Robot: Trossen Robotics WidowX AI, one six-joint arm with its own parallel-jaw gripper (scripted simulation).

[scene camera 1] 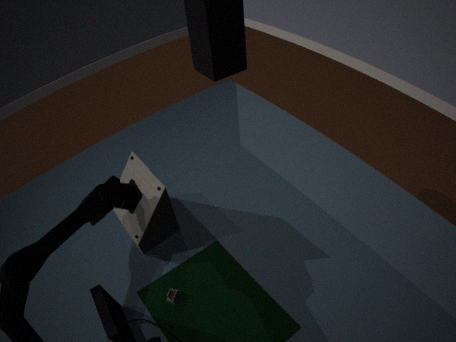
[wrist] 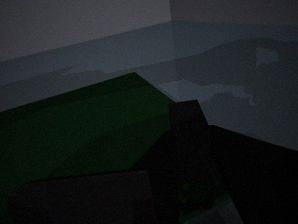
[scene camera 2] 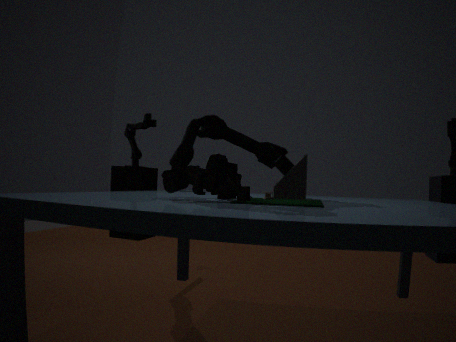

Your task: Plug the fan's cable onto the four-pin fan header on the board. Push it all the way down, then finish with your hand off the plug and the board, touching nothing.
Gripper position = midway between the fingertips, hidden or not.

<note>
I see my gripper [scene camera 2: 241, 190] and a green board [wrist: 108, 126].
My gripper also shows in the wrist view [wrist: 189, 135].
</note>
